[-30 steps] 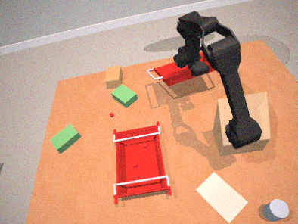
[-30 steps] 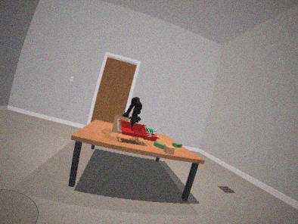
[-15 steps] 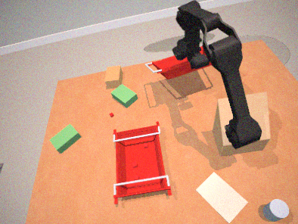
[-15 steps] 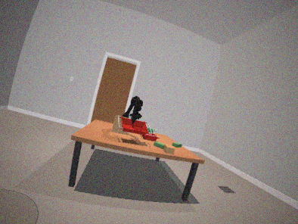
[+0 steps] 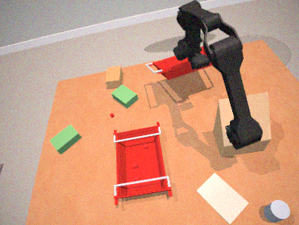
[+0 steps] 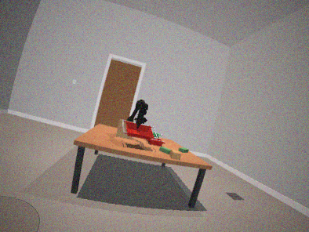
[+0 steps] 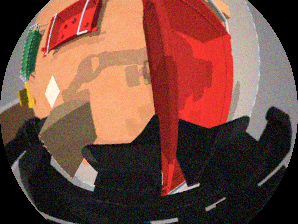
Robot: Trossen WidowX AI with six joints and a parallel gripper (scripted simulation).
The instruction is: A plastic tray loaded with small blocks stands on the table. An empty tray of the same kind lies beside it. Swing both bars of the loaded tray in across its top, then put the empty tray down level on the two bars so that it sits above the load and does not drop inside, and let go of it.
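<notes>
Now: gripper tip 80 mm to the left of the red tray, 10 mm short of it and 10 mm above it. The rest, counted from my gripper tip: tan block 370 mm ahead, 260 mm to the right, 150 mm below; tiny red cube 420 mm ahead, 170 mm below, 10 mm to the right; white sheet 490 mm to the left, 170 mm below, 70 mm ahead.
</notes>
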